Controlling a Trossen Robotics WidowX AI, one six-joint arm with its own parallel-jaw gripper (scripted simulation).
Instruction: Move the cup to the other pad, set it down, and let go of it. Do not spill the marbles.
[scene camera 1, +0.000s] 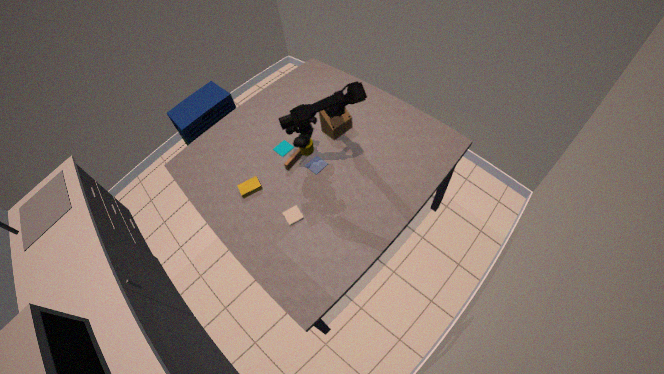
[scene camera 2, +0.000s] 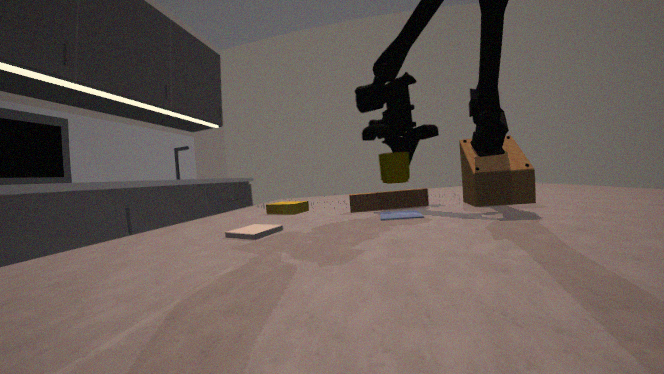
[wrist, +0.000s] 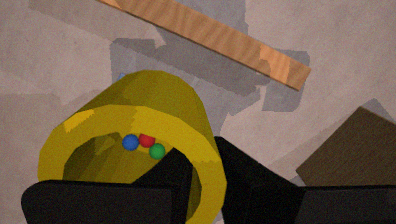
Scene:
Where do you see a yellow cup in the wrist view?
87, 146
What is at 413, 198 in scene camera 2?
A wooden bar.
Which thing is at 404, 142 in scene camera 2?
My gripper.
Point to a yellow cup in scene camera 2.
At 394, 167

